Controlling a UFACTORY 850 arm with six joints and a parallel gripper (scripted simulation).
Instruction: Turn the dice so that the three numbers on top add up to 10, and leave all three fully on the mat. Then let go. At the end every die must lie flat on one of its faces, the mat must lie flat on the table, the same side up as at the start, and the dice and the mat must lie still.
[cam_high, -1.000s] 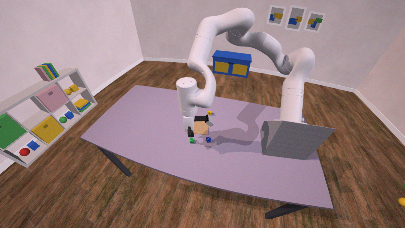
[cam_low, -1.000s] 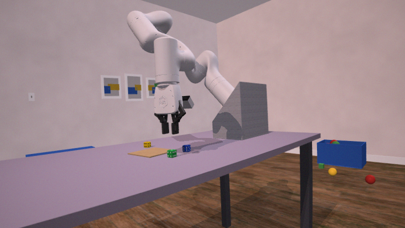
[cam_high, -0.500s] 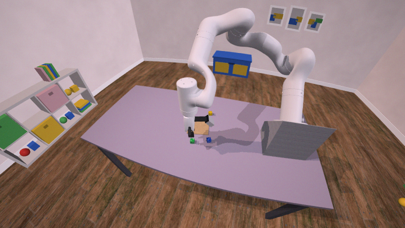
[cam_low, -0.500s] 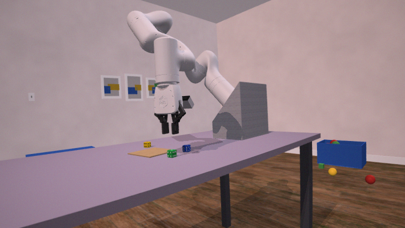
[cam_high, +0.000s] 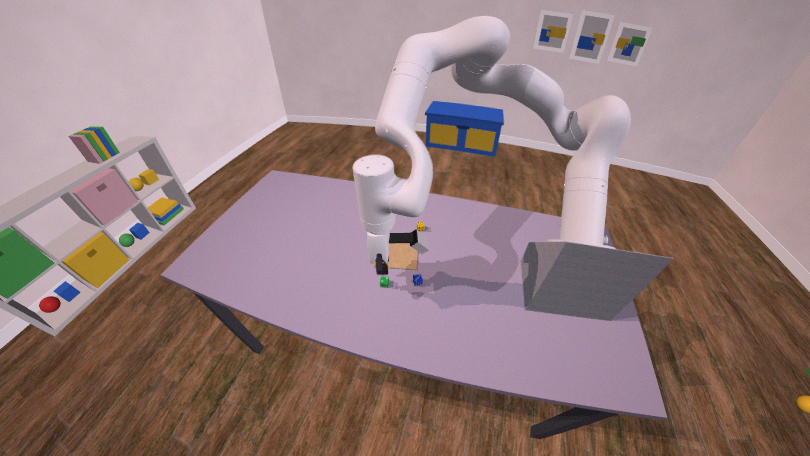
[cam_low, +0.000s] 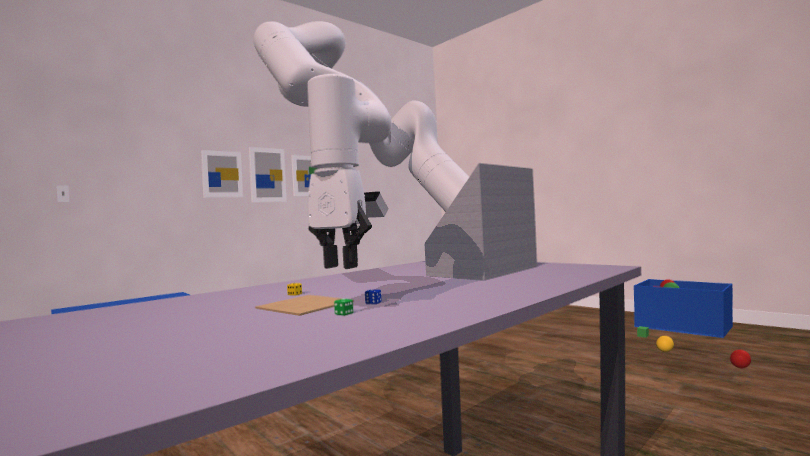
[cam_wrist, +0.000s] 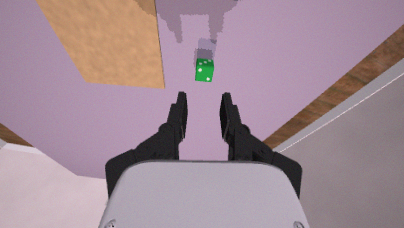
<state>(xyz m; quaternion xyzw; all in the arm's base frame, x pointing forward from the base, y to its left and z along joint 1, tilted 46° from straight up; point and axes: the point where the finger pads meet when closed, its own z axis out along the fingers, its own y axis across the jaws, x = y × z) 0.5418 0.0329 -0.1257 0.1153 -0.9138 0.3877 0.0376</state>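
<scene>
Right now my hand is 90 mm above the green die. From my hand the other things lie so: blue die (100 mm behind, 90 mm below, 30 mm to the right); tan mat (140 mm to the right, 100 mm below); yellow die (270 mm to the right, 90 mm below, 60 mm behind).
</scene>
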